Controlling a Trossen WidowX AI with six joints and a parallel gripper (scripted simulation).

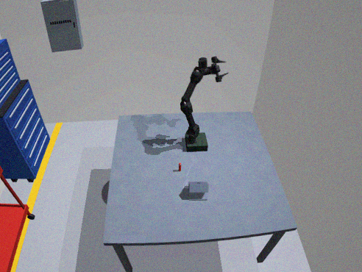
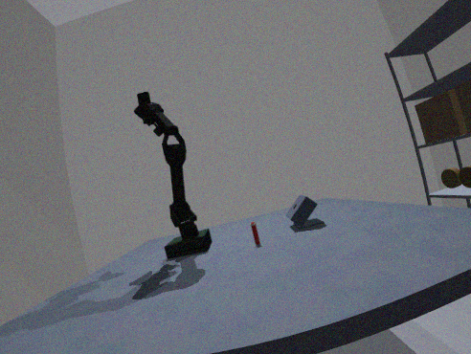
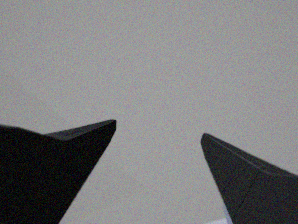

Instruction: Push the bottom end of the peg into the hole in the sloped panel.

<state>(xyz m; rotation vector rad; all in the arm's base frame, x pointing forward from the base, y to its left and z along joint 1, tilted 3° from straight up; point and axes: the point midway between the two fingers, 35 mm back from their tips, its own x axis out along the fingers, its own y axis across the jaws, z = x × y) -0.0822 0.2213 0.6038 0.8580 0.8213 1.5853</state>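
Right now the red peg is 610 mm below my gripper tip, 380 mm ahead of it and 370 mm to the right of it. Round my gripper tip: panel (600 mm below, 590 mm ahead, 270 mm to the right).
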